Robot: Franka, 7 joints.
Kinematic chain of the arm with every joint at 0, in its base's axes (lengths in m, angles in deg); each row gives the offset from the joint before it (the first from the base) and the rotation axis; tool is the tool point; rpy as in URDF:
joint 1: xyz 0 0 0.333 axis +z
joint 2: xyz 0 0 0 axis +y
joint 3: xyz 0 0 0.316 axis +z
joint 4: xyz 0.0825 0 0 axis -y
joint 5: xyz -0.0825 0 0.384 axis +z
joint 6: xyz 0 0 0 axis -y
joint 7: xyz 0.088 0 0 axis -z
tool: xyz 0 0 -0.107 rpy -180 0 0
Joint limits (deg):
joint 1: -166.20..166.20
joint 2: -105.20..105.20
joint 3: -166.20..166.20
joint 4: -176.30..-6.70
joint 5: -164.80..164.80
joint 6: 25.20..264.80
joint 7: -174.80..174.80
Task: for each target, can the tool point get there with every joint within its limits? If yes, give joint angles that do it. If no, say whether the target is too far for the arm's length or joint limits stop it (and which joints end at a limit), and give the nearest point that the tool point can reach.
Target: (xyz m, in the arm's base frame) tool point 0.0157 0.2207 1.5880
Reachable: no: too far | nearest point 0.0106 0.1486 1.1779 | short by 0.416 m
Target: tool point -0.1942 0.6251 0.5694
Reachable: yes | joints 97.24 44.05 -2.64 -39.75 68.04 43.54 120.22
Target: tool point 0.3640 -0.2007 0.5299
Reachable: yes | joints -111.41 77.92 100.68 -146.82 132.76 49.18 -82.87
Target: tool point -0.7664 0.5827 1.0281
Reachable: no: too far | nearest point -0.5537 0.4210 0.8352 | short by 0.330 m
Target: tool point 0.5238 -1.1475 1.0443
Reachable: no: too far | nearest point 0.3103 -0.6798 0.7544 | short by 0.590 m
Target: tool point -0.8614 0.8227 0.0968
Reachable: no: too far | nearest point -0.6085 0.5812 0.1661 | short by 0.356 m
